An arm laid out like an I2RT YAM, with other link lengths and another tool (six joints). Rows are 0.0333 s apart.
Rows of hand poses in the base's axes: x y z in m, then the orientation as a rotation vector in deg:
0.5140, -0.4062, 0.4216, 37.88, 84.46, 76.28
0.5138, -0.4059, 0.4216, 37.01, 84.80, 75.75
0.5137, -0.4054, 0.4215, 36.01, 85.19, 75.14
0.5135, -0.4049, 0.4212, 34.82, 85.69, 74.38
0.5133, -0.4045, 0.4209, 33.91, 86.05, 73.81
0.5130, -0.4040, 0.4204, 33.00, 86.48, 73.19
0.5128, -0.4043, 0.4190, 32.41, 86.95, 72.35
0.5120, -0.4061, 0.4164, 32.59, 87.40, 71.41
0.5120, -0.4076, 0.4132, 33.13, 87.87, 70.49
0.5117, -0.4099, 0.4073, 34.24, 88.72, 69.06
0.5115, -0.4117, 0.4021, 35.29, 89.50, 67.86
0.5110, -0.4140, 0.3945, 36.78, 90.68, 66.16
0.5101, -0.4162, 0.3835, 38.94, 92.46, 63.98
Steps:
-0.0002, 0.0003, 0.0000, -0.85, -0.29, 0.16
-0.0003, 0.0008, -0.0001, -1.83, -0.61, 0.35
-0.0005, 0.0013, -0.0004, -3.03, -0.97, 0.57
-0.0007, 0.0017, -0.0007, -3.93, -1.26, 0.75
-0.0010, 0.0022, -0.0012, -4.89, -1.49, 0.93
-0.0012, 0.0019, -0.0026, -5.84, -1.51, 0.86
-0.0020, 0.0001, -0.0052, -6.49, -1.11, 0.41
-0.0020, -0.0014, -0.0084, -6.96, -0.47, -0.16
-0.0023, -0.0037, -0.0143, -7.59, 0.76, -1.09
-0.0025, -0.0055, -0.0195, -8.08, 1.92, -1.87
-0.0030, -0.0078, -0.0271, -8.79, 3.64, -2.92
-0.0039, -0.0100, -0.0381, -9.63, 6.21, -4.19

